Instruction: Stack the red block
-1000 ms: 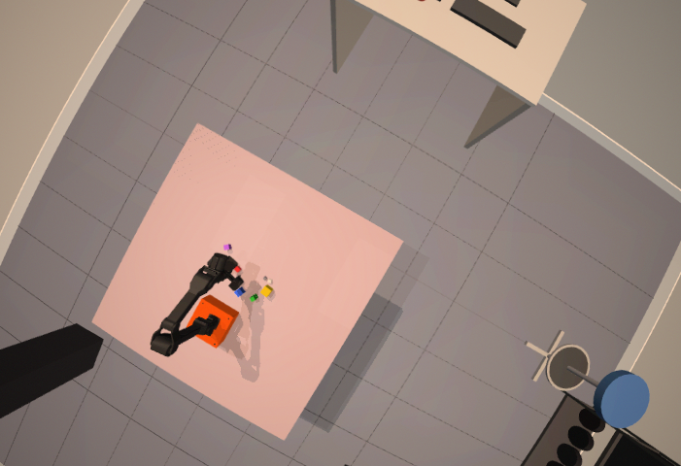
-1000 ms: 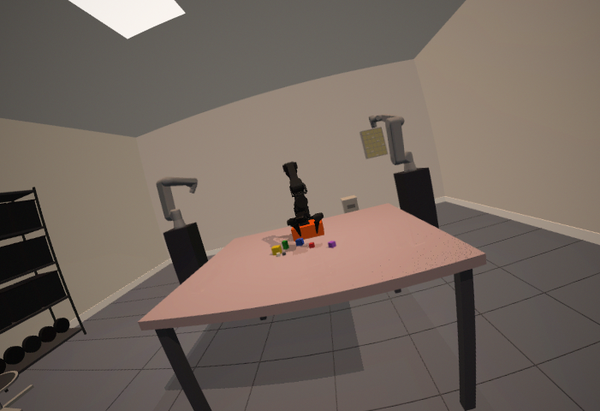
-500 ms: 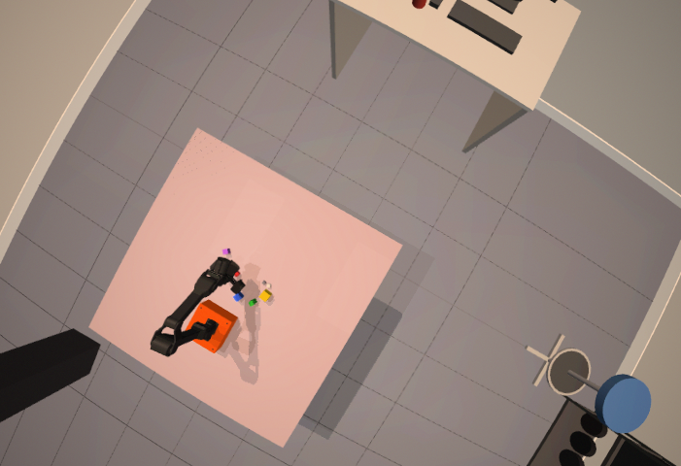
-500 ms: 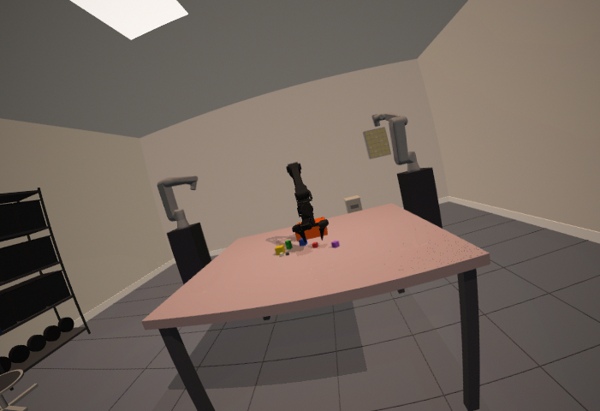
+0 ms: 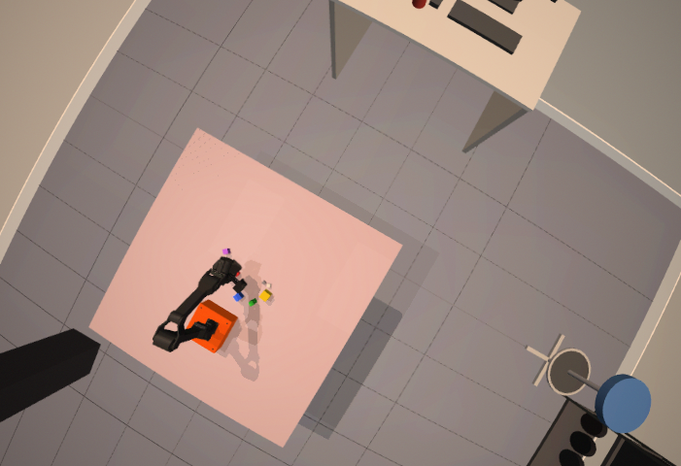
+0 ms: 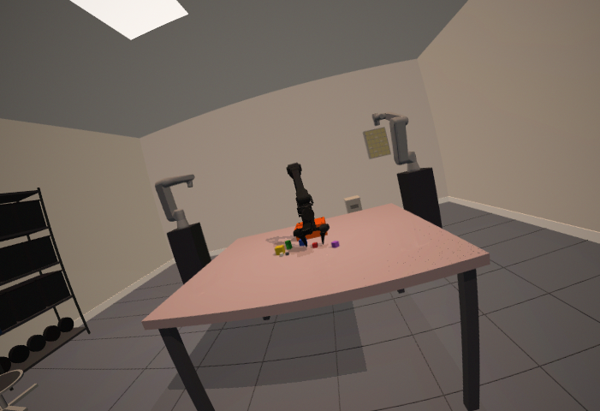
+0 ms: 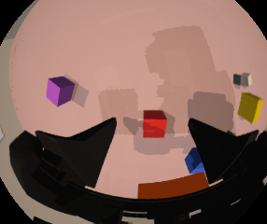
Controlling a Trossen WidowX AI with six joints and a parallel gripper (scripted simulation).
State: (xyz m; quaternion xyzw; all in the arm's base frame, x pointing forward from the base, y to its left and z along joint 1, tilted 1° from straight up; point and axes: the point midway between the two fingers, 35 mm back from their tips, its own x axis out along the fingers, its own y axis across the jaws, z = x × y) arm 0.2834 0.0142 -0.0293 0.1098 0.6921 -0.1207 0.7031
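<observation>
Right now my gripper tip is right at the red block. Also, from my gripper tip: yellow block 30 mm behind, 190 mm to the right, 10 mm above; then purple block 80 mm ahead, 100 mm to the left; then blue block 110 mm behind, 60 mm to the right, 10 mm above.
</observation>
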